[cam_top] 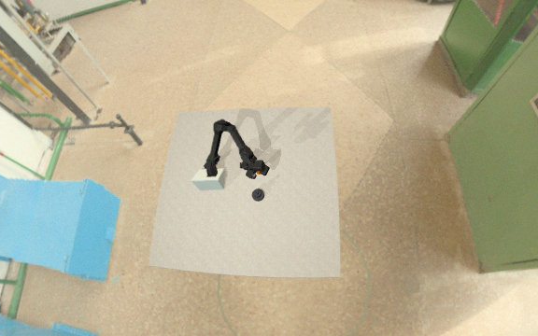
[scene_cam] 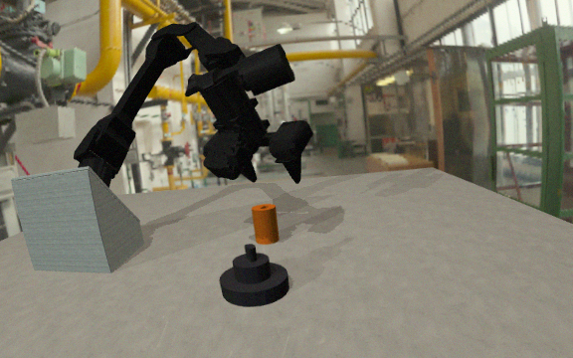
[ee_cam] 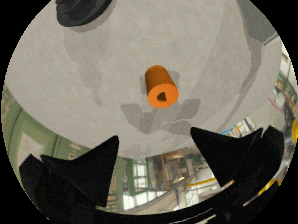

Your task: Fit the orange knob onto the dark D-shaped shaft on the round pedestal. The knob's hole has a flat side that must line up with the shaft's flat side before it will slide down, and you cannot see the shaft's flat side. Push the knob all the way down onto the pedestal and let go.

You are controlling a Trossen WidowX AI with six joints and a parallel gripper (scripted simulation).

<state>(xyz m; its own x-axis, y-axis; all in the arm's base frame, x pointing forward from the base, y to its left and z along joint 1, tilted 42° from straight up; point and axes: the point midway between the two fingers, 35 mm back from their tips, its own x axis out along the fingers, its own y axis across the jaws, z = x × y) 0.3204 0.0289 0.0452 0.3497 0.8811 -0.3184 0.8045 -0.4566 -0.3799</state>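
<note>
Right now the orange knob is 20 mm behind my gripper tip, 10 mm to the right of it and 70 mm below it. From my gripper tip the other things lie so: dark round pedestal: 30 mm behind, 190 mm to the right, 70 mm below.
</note>
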